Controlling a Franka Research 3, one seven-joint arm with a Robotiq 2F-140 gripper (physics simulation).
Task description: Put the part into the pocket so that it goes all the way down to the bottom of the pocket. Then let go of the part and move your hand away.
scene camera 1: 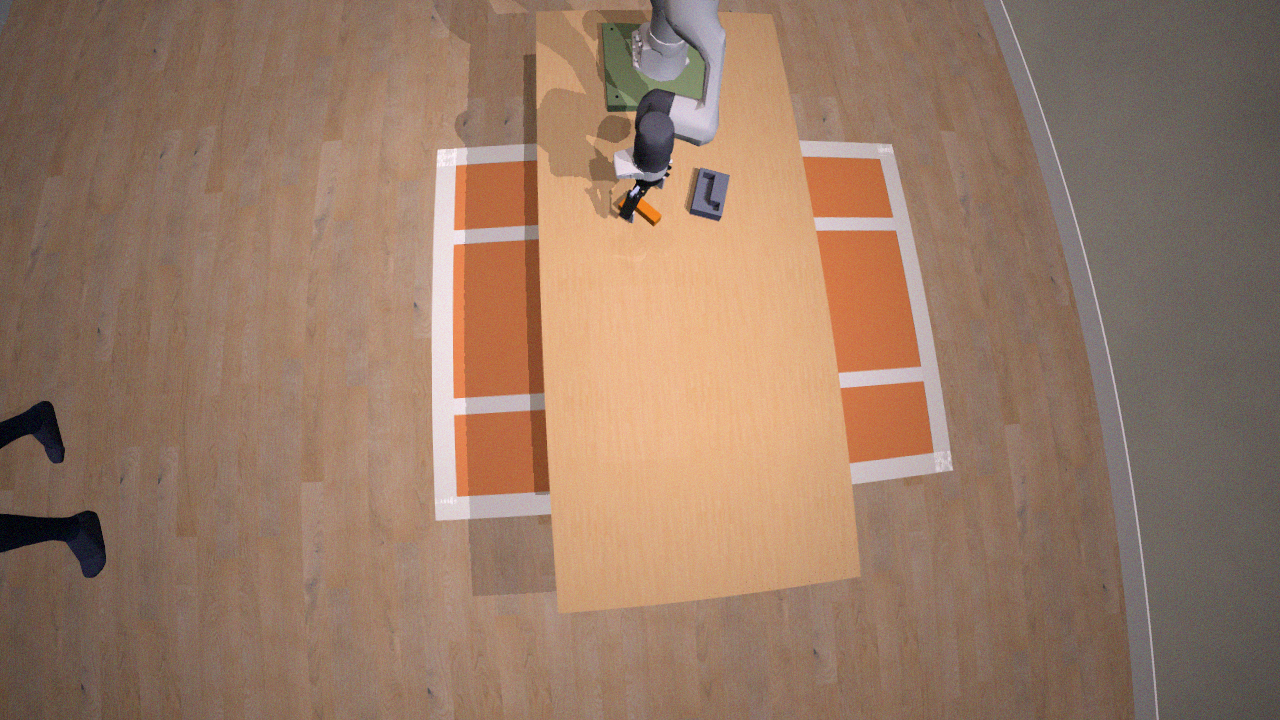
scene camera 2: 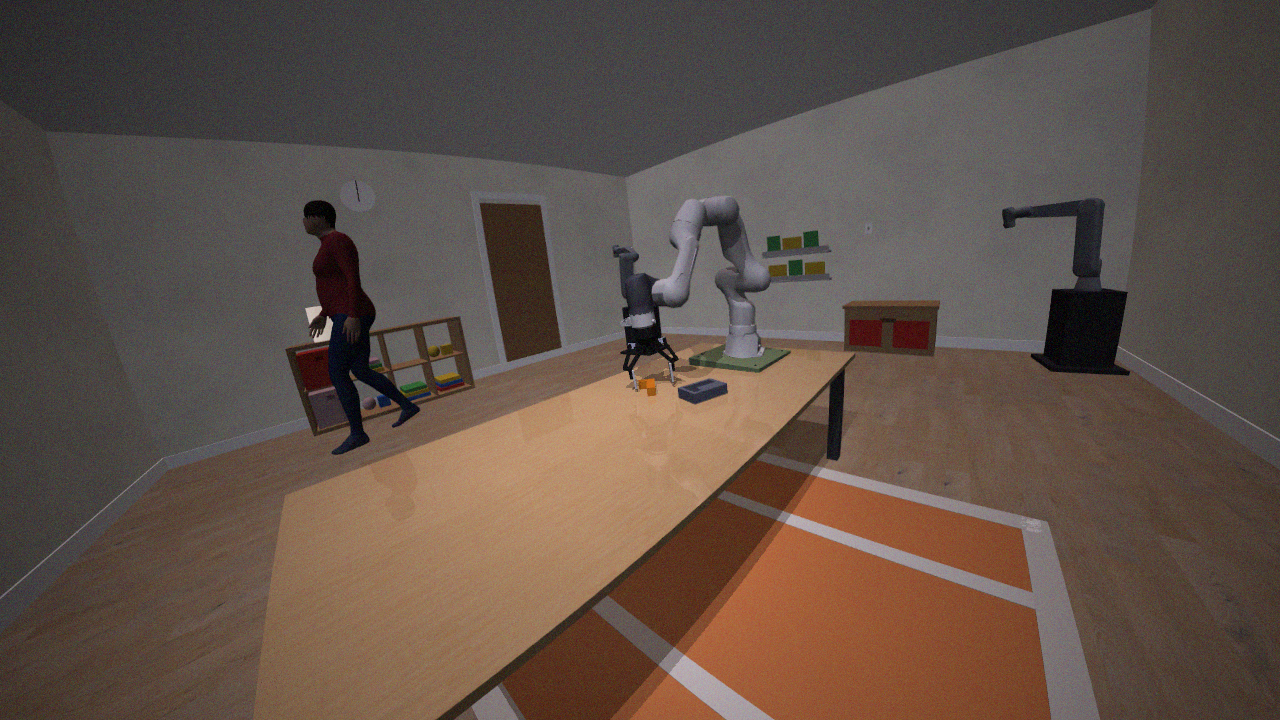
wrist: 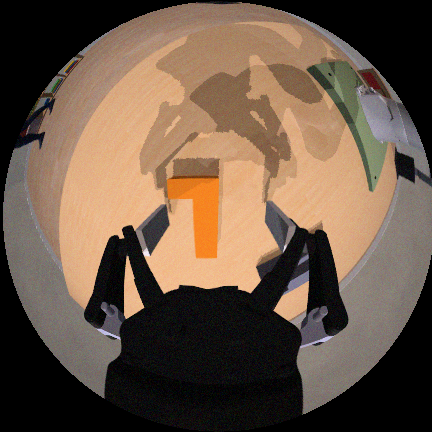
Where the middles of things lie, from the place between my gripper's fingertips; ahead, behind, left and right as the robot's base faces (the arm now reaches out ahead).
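The orange L-shaped part (wrist: 203, 189) sits 20 mm to the right of my hand, 10 mm ahead of it and 10 mm below it. As for the grey-blue pocket block (scene camera 1: 709, 196), I find it 200 mm to the left of my hand.
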